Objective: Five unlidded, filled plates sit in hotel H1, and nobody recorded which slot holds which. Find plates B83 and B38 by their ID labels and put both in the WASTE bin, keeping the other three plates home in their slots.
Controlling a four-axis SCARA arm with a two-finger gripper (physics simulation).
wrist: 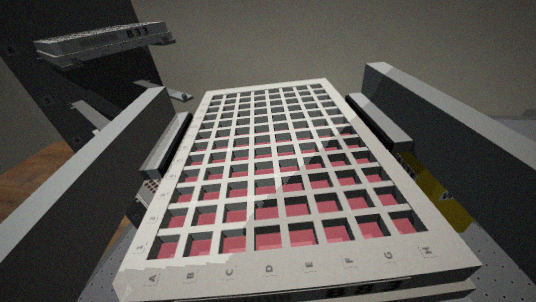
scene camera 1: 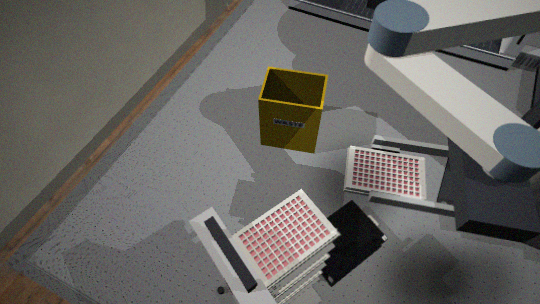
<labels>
my gripper: wrist; scene camera 1
plate B83: wrist; scene camera 1
same spot on plate B83: (scene camera 1: 367,169) = (wrist: 266,104)
same spot on my gripper: (wrist: 62,230) = (scene camera 1: 424,200)
</labels>
